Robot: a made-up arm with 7 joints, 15 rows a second.
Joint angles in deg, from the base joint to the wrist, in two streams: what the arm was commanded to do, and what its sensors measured. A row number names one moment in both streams.
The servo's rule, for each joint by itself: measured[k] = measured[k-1] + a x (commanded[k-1-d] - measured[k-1]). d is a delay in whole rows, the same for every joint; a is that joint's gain. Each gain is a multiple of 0.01, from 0.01 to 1. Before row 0 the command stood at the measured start. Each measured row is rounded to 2 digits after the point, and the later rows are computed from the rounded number. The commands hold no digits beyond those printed.
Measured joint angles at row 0: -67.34, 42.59, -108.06, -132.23, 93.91, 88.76, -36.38
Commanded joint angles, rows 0 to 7: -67.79, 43.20, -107.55, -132.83, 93.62, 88.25, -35.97; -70.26, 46.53, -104.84, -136.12, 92.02, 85.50, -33.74; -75.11, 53.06, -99.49, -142.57, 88.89, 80.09, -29.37; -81.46, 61.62, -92.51, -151.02, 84.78, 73.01, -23.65; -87.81, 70.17, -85.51, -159.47, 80.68, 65.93, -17.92; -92.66, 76.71, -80.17, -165.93, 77.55, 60.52, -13.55; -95.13, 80.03, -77.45, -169.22, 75.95, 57.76, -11.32; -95.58, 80.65, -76.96, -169.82, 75.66, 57.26, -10.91
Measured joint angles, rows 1 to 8: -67.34, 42.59, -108.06, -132.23, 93.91, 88.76, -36.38; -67.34, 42.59, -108.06, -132.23, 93.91, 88.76, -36.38; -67.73, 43.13, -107.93, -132.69, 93.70, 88.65, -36.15; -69.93, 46.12, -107.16, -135.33, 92.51, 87.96, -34.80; -74.44, 52.23, -105.24, -140.90, 89.94, 86.23, -31.76; -80.55, 60.49, -102.06, -148.69, 86.28, 83.32, -27.22; -86.87, 69.01, -97.92, -156.99, 82.30, 79.49, -22.01; -91.91, 75.79, -93.48, -163.87, 78.93, 75.32, -17.27
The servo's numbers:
d 2
a 0.87 0.88 0.25 0.77 0.71 0.22 0.56

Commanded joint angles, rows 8 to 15: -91.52, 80.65, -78.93, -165.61, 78.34, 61.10, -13.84; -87.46, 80.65, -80.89, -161.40, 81.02, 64.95, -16.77; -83.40, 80.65, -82.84, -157.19, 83.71, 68.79, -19.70; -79.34, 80.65, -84.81, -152.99, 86.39, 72.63, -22.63; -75.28, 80.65, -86.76, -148.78, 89.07, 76.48, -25.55; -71.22, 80.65, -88.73, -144.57, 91.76, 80.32, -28.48; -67.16, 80.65, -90.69, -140.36, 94.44, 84.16, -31.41; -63.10, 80.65, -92.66, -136.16, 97.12, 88.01, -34.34
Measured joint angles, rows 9 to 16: -94.71, 79.52, -89.47, -167.99, 76.81, 71.46, -13.94; -95.47, 80.51, -86.34, -169.40, 75.99, 68.34, -12.24; -92.03, 80.63, -84.49, -166.48, 77.66, 66.75, -13.14; -88.05, 80.65, -83.59, -162.57, 80.05, 66.35, -15.17; -84.00, 80.65, -83.40, -158.43, 82.65, 66.89, -17.71; -79.95, 80.65, -83.75, -154.24, 85.31, 68.15, -20.47; -75.89, 80.65, -84.50, -150.04, 87.98, 69.98, -23.31; -71.83, 80.65, -85.56, -145.83, 90.66, 72.25, -26.21
